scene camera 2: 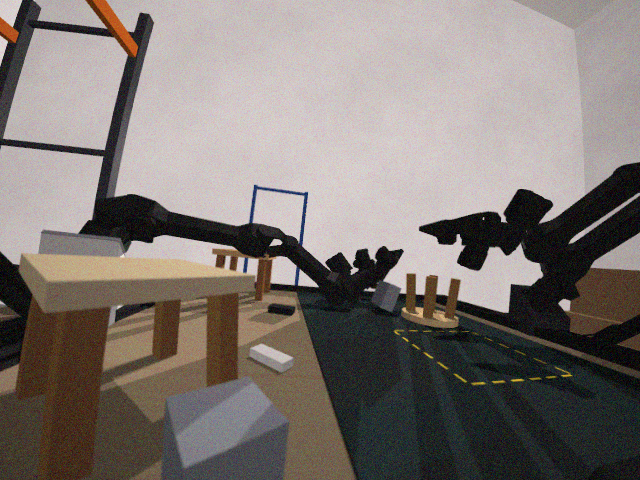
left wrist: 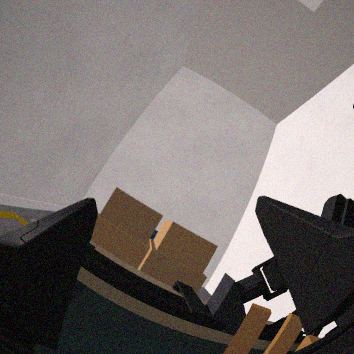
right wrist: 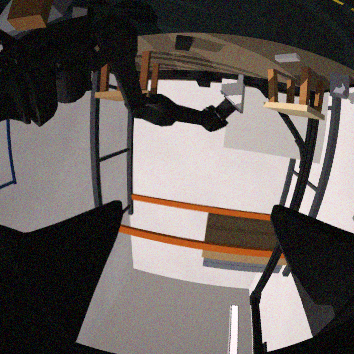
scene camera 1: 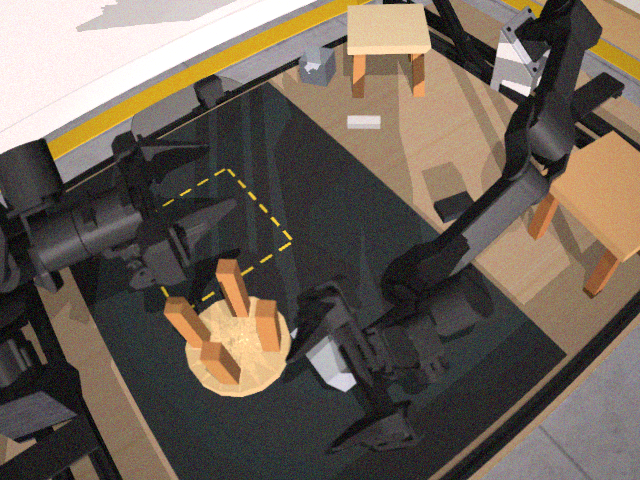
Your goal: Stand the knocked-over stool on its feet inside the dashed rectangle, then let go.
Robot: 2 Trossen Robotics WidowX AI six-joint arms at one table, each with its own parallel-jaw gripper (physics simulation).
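Frame: origin at the left arm's base, x ahead, y left, z up, level; millimetres.
Where they show: left gripper, fingertip midpoint: (scene camera 2: 397,257) (left wrist: 177,205) (scene camera 1: 311,406); right gripper, fingertip midpoint: (scene camera 2: 427,227) (right wrist: 199,211) (scene camera 1: 221,171); left arm's base at its link origin: (scene camera 2: 94,255) (right wrist: 231,102) (scene camera 1: 531,39); right arm's base at its link origin: (scene camera 2: 539,300) (left wrist: 235,293) (scene camera 1: 17,385).
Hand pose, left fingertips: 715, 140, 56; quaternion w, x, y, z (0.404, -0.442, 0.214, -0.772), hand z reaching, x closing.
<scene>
Each offset is from my left fingertips to the top centre of the thing, as dx, dy, dz.
The stool @(-23, -166, -40) (scene camera 1: 242,338) (scene camera 2: 429,299) is upside down, its round pale seat flat on the dark mat and its orange-brown legs pointing up. Its legs also show at the bottom of the left wrist view (left wrist: 248,327). It lies outside the yellow dashed rectangle (scene camera 1: 227,169) (scene camera 2: 397,331), close to one corner in scene camera 1. My right gripper (scene camera 1: 221,174) (scene camera 2: 430,233) (right wrist: 199,211) is open and empty, above the rectangle and higher than the stool's legs. My left gripper (scene camera 1: 310,404) (left wrist: 178,205) is open and empty, low beside the stool, to its right in scene camera 1.
A pale grey block @(-81, -58, -73) (scene camera 1: 333,364) (scene camera 2: 386,296) sits between the stool and my left gripper. A square-topped stool @(-573, -351, -40) (scene camera 1: 387,28) (scene camera 2: 139,273), another stool @(-456, +113, -30) (scene camera 1: 604,191), a grey block @(-496, -452, -104) (scene camera 1: 316,66) (scene camera 2: 224,428), a white bar @(-441, -300, -144) (scene camera 1: 363,121) (scene camera 2: 271,357) and a black block @(-381, -78, -142) (scene camera 1: 453,206) (scene camera 2: 281,308) stand off the mat.
</scene>
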